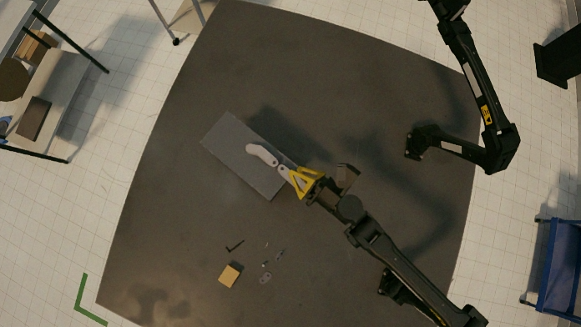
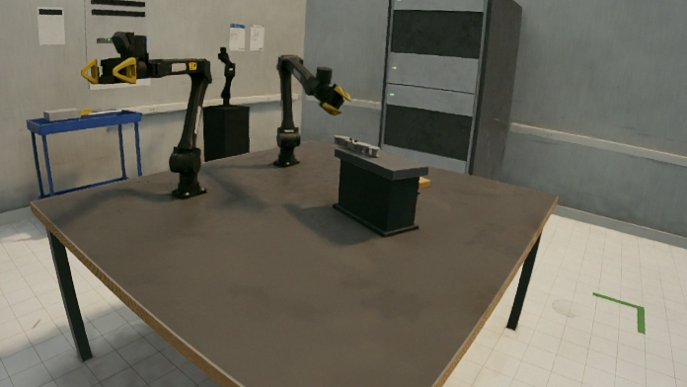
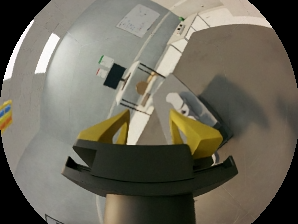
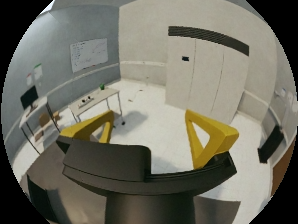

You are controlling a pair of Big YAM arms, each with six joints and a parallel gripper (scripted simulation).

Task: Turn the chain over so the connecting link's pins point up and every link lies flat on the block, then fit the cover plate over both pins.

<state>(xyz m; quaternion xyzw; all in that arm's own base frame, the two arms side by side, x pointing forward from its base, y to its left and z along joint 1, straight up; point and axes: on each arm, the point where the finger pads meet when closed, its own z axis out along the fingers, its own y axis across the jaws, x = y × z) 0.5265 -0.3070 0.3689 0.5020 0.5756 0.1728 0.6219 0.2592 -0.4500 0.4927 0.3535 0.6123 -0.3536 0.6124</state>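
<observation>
The dark block lies 260 mm below my left hand, 170 mm ahead of it and 40 mm to the right of it.
</observation>
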